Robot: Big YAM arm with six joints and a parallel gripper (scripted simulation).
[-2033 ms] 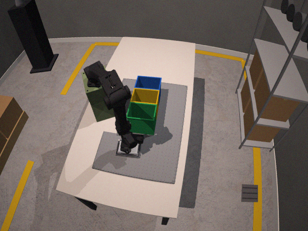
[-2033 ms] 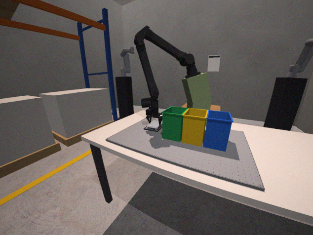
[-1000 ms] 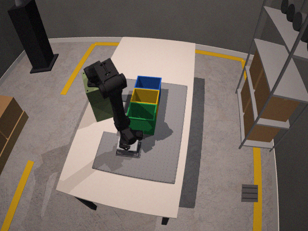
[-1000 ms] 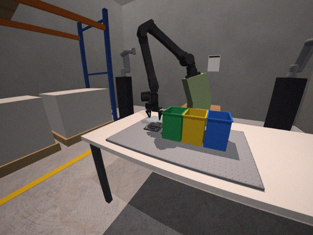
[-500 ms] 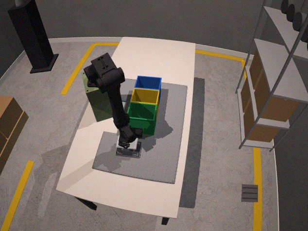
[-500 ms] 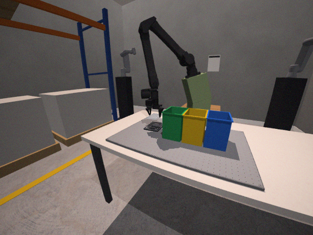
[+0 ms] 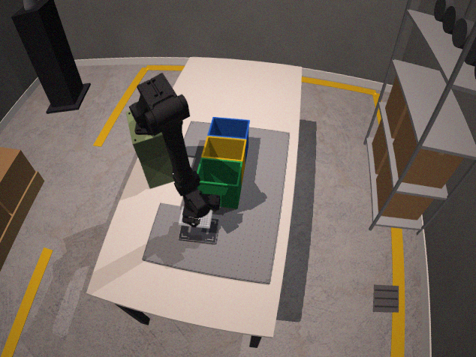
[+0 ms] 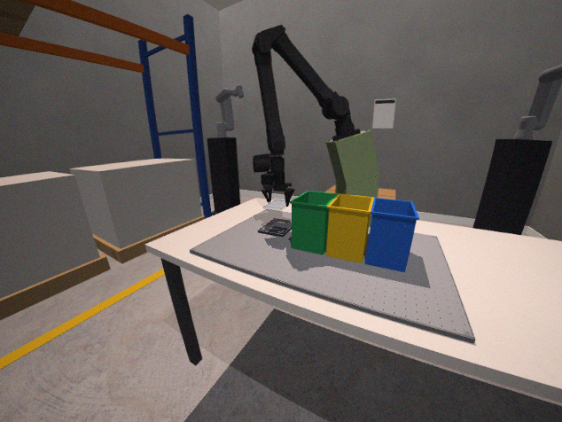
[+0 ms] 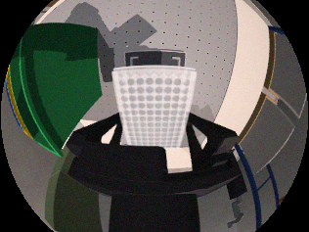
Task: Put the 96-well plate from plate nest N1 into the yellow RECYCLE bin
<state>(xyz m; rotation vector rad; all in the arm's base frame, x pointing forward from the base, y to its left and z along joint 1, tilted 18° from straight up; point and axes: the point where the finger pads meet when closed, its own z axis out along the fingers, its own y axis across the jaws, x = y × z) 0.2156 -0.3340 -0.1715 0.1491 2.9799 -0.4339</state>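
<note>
My hand is 12 cm short of the yellow bin, 31 cm to the right of it and 2 cm above it. Round my hand: white 96-well plate right at my hand; dark plate nest 11 cm below; green bin 10 cm ahead, 18 cm to the left, 2 cm below.
</note>
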